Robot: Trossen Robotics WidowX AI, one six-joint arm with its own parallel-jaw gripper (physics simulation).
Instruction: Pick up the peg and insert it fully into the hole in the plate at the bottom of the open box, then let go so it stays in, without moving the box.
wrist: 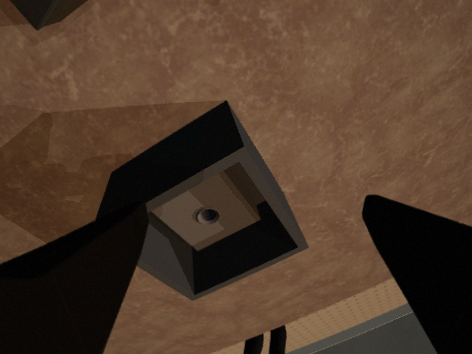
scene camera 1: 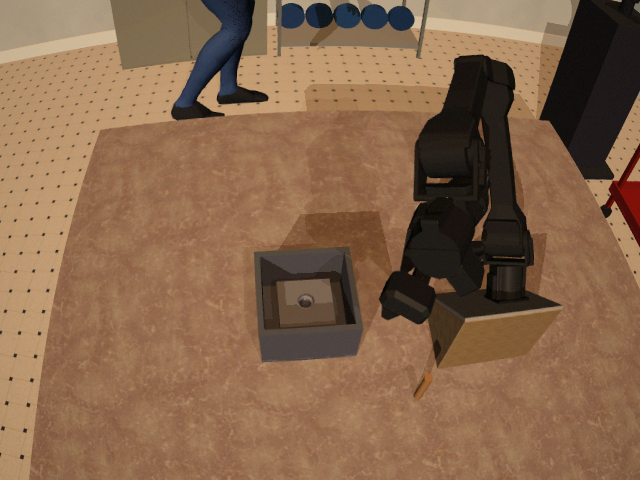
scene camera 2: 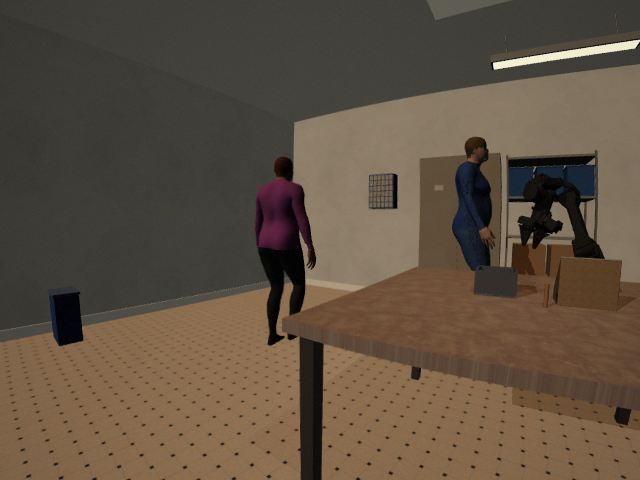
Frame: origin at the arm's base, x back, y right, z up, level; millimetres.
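Where they show: gripper, fingertip midpoint: (wrist: 256,209) (scene camera 2: 528,247); arm's base at its link origin: (scene camera 1: 506,298) (scene camera 2: 592,275).
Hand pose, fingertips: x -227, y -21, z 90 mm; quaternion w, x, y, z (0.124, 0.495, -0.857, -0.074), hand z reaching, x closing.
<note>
Things, the pixels of their centre, and the offset from my fingertips. "spot": a spot on its surface instead. Level surfaces: height alone.
- orange peg at the middle of its body: (scene camera 1: 422,387) (scene camera 2: 546,295) dy -91, dx +61, dz -154 mm
- open grey box at the middle of its body: (wrist: 207,209) (scene camera 1: 305,305) (scene camera 2: 495,280) dy +83, dx -111, dz -145 mm
- light plate at the middle of its body: (wrist: 206,201) (scene camera 1: 305,309) dy +83, dx -111, dz -160 mm
- round hole at a spot on its surface: (wrist: 207,215) (scene camera 1: 300,302) spot: dy +88, dx -118, dz -145 mm
- table at its surface level: dz -195 mm
An orange peg (scene camera 1: 423,387) (scene camera 2: 546,296) stands upright on the table, in front of the arm's base block. The open grey box (scene camera 1: 310,343) (scene camera 2: 495,282) (wrist: 240,274) stands to its left and behind. Inside it lies a light plate (scene camera 1: 316,318) (wrist: 176,215) with a round hole (scene camera 1: 305,301) (wrist: 207,215), which is empty. My gripper (scene camera 1: 400,299) (scene camera 2: 530,245) (wrist: 256,209) is open and empty, high above the table, right of the box and behind the peg. Its far finger is mostly hidden in scene view 1. The peg does not show in the wrist view.
The base block (scene camera 1: 498,335) (scene camera 2: 587,283) stands close behind and right of the peg, with the arm (scene camera 1: 509,180) rising from it. The table (scene camera 1: 180,413) (scene camera 2: 439,320) carries everything. A person in blue (scene camera 1: 222,56) (scene camera 2: 470,206) stands beyond the table's back edge.
</note>
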